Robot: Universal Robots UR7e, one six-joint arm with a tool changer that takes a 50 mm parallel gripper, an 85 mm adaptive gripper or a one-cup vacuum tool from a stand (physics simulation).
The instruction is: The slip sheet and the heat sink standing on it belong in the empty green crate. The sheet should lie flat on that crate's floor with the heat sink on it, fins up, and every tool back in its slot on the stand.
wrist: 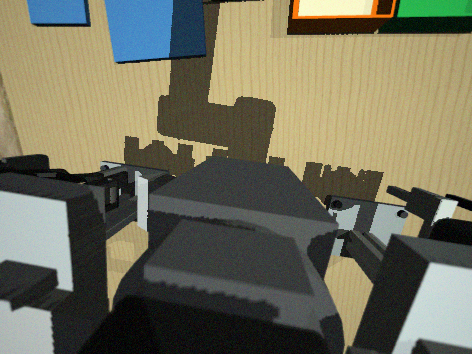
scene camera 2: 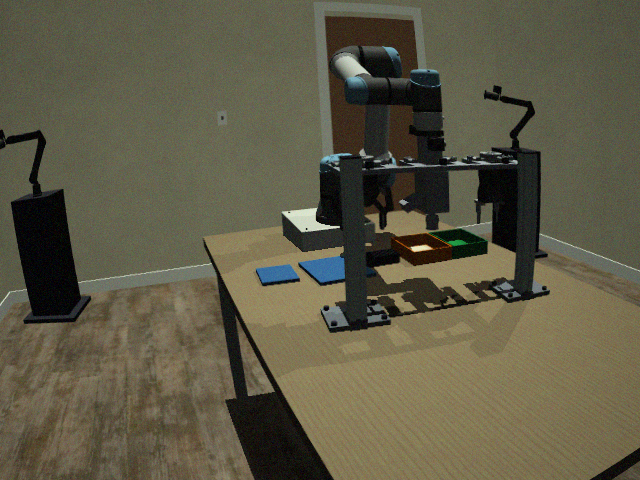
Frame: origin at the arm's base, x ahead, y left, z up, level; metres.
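Where they show: arm's base, origin of the base link: [scene camera 2: 337, 218].
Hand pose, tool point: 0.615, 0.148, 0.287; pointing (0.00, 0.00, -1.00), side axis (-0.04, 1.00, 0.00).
Observation:
Things, the pixels of their centre, and the offset from my tool point, as dx, dy, dz. "*": a spot on its surface instead.
- green crate, surface spot: [wrist: 435, 9] * -0.285, +0.232, -0.357
- orange crate, body centre: [scene camera 2: 439, 245] -0.340, +0.147, -0.339
- vacuum tool, surface spot: [scene camera 2: 432, 222] * +0.016, -0.005, -0.169
- large blue plate, body centre: [scene camera 2: 335, 269] -0.260, -0.213, -0.355
- small blue plate, body centre: [scene camera 2: 276, 274] -0.258, -0.386, -0.355
The green crate [scene camera 2: 470, 250] [wrist: 435, 9] stands beside the orange crate [scene camera 2: 431, 256] [wrist: 345, 18], which shows a cream surface inside. A black, ribbed-looking block [scene camera 2: 382, 257] lies left of the orange crate; I cannot tell for sure that it is the heat sink. Which piece is the slip sheet is not clear. My vacuum tool [scene camera 2: 432, 222] is on the arm at the middle of the stand [scene camera 2: 354, 248], cup down, with no object on the cup. Its grey body fills the wrist view's lower middle, and the cup is hidden there.
A large blue plate [scene camera 2: 323, 270] [wrist: 145, 35] and a small blue plate [scene camera 2: 277, 274] [wrist: 60, 12] lie on the table. A black fingered gripper [scene camera 2: 382, 206] and another gripper [scene camera 2: 488, 193] hang at the stand's left and right. The stand's posts and footplates flank the tool.

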